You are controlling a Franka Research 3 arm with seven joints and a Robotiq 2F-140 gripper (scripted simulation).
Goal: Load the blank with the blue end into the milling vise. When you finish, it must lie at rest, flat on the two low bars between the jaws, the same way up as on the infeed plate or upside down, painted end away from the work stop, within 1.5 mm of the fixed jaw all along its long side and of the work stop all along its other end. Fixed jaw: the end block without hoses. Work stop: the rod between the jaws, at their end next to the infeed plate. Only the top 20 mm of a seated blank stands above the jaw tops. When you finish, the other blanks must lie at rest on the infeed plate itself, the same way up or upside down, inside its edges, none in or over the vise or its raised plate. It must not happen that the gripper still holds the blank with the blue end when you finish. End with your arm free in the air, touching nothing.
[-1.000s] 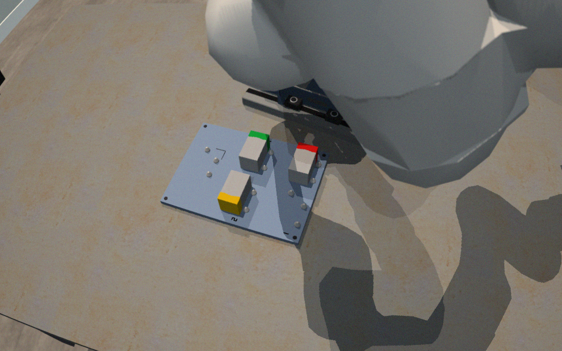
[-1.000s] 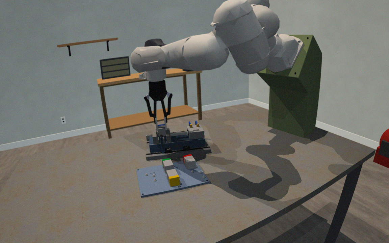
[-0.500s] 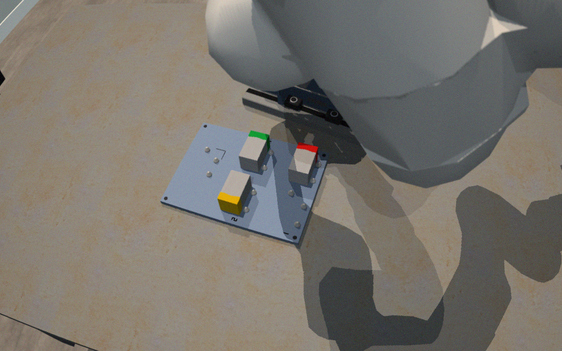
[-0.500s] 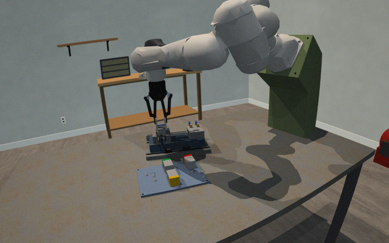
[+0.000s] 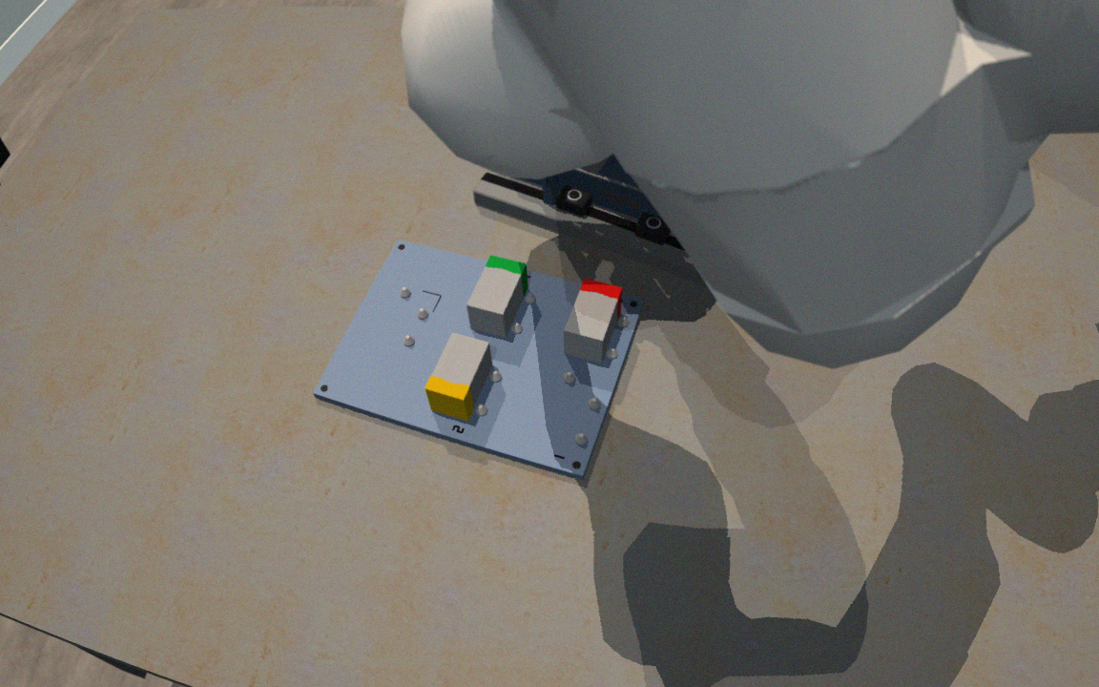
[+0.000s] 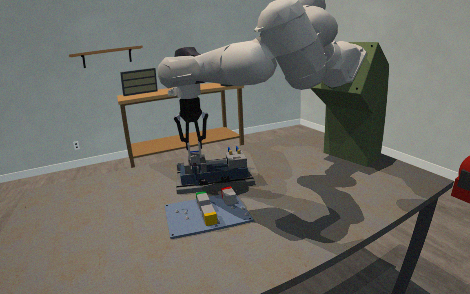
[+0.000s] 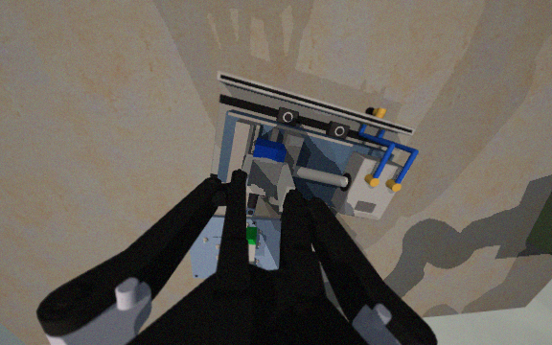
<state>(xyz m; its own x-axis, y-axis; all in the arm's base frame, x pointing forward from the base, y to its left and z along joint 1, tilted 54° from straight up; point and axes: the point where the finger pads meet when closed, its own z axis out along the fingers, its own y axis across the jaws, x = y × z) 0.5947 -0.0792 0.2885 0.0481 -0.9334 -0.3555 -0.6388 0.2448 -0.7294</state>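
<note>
Now: the blue-ended blank 40 mm below my hand. Round my hand: fixed jaw: 60 mm below, 30 mm ahead, 10 mm to the left; grey rod: 80 mm behind, 60 mm below; work stop: 50 mm to the left, 50 mm below.
</note>
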